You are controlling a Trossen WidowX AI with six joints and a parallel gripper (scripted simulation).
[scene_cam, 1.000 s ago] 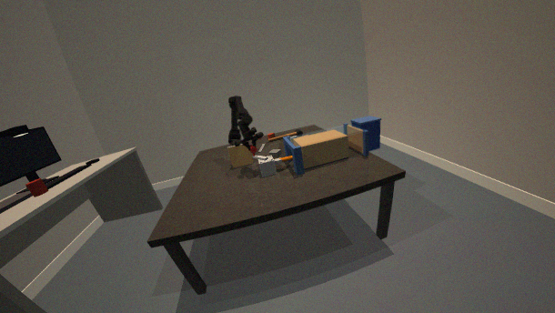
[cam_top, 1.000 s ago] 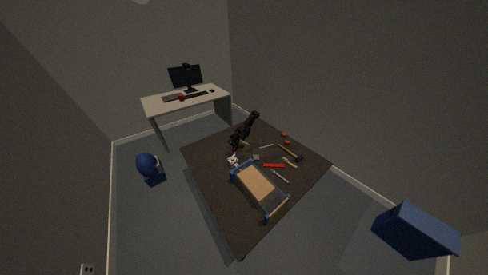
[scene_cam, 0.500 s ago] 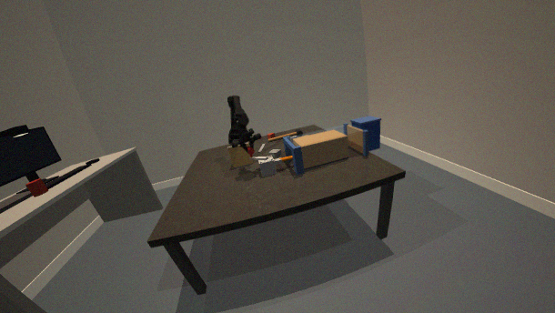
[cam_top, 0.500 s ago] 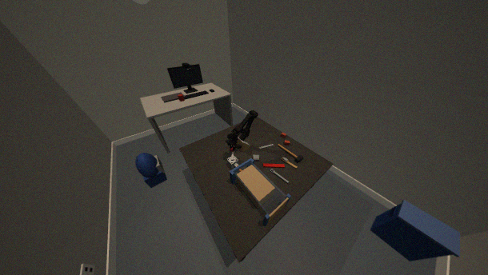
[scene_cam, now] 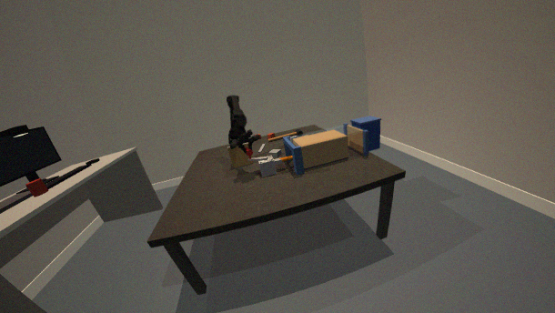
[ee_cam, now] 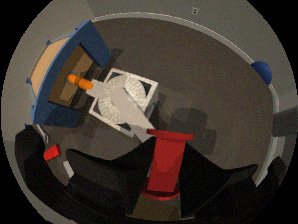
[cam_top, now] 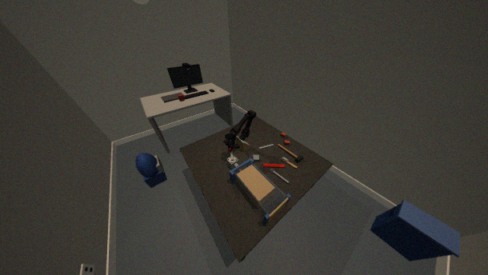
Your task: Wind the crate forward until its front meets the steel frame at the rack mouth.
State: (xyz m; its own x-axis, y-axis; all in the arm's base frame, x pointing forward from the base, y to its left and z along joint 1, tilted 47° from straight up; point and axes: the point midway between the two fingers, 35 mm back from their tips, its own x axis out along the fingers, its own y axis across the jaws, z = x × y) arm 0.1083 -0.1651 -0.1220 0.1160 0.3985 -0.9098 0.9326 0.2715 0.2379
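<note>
The winch handle lies 3 cm below my gripper tip and 3 cm ahead of it. Also, from my gripper tip: red knob: 2 cm to the left, 1 cm behind; grey hand winch: 10 cm below, 7 cm ahead, 3 cm to the right; blue frame: 25 cm ahead, 3 cm below, 1 cm to the right.
</note>
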